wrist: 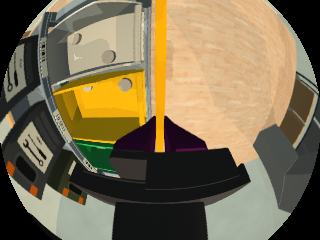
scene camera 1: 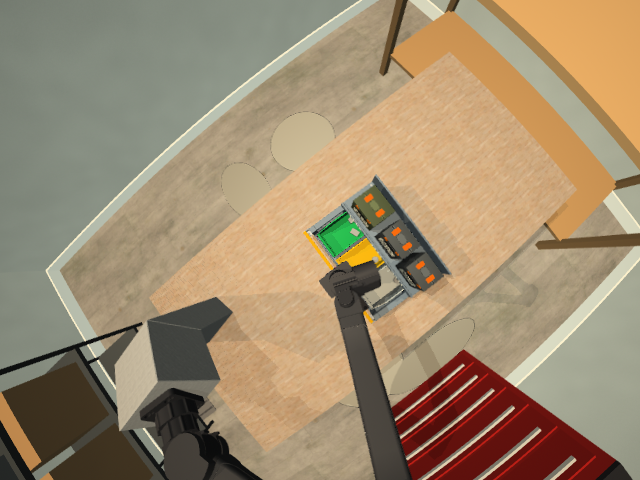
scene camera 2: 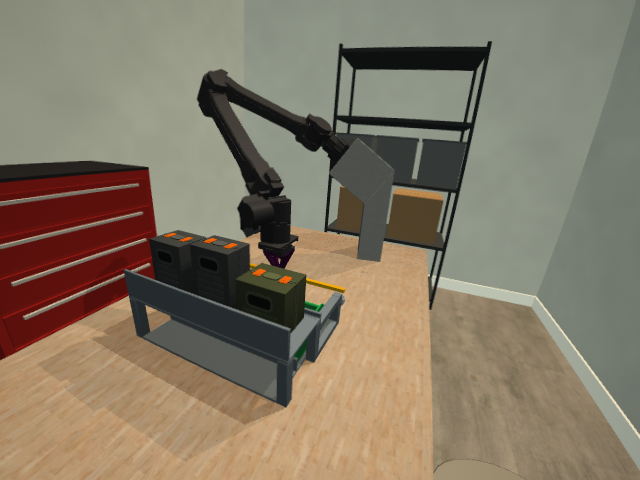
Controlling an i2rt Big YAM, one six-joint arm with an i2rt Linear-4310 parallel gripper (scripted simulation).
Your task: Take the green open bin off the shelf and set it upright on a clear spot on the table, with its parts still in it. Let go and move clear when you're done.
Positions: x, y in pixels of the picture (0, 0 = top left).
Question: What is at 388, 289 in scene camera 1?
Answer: A pale grey bin.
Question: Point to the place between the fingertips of the gripper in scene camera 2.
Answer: At 278, 273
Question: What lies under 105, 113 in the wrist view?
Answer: A yellow bin.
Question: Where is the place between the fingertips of the gripper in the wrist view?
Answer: At 160, 120
